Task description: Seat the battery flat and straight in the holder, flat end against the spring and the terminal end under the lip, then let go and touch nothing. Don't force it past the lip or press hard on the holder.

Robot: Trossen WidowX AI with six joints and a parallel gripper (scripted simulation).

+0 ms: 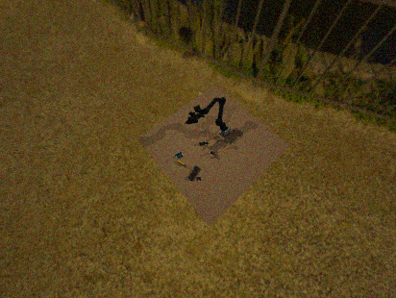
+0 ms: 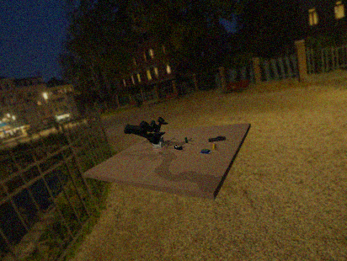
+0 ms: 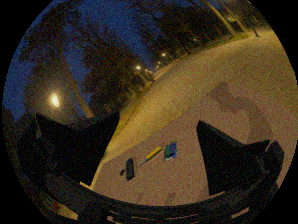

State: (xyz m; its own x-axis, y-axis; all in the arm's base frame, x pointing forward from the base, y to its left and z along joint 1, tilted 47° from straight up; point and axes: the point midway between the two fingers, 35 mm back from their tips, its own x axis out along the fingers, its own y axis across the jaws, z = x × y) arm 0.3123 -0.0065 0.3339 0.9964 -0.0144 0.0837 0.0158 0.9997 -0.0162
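Right now my gripper tip is 5 cm past the green battery, 35 cm to the right of it and 24 cm above it. The rest, counted from my gripper tip: black piece (26 cm ahead, 48 cm to the left, 27 cm below); then yellow screwdriver (28 cm ahead, 25 cm to the left, 26 cm below).
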